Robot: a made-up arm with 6 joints.
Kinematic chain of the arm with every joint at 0, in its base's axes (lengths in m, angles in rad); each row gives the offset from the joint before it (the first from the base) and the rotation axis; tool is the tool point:
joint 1: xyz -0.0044 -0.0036 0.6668 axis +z
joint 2: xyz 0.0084 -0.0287 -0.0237 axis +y
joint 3: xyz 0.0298 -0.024 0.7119 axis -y
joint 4: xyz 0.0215 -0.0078 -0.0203 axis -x
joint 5: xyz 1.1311 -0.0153 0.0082 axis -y
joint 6: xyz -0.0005 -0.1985 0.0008 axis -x
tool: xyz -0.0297 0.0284 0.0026
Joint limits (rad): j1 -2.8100..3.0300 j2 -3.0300..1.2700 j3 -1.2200..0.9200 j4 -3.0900..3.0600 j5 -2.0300..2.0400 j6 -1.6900..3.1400
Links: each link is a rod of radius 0.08 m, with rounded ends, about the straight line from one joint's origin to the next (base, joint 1, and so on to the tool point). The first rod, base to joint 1, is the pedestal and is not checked.
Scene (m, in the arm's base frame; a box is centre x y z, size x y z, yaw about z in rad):
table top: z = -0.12
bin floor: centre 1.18 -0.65 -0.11 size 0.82 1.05 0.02 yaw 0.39
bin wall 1: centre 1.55 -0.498 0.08 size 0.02 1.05 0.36 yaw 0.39
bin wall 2: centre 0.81 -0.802 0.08 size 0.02 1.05 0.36 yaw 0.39
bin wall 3: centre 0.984 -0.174 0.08 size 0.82 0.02 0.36 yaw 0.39
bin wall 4: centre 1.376 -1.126 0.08 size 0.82 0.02 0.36 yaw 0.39
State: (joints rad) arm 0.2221 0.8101 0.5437 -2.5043 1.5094 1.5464
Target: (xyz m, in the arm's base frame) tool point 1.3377 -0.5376 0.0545
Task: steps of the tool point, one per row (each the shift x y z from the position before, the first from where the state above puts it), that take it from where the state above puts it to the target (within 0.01 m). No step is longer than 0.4 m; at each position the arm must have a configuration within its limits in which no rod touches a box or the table.
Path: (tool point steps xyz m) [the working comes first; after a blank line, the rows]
Joints at the target: -0.4567 1.0925 0.3651 -2.4184 1.5235 1.5396
Straight joint move there: touches bin wall 1.

1: 0.0055 -0.3697 -0.0395
2: -0.0834 -0.3460 -0.0391
3: -0.1604 -0.3010 -0.0390
4: 0.0217 -0.0106 -0.2485
5: -0.0217 0.0106 -0.2594

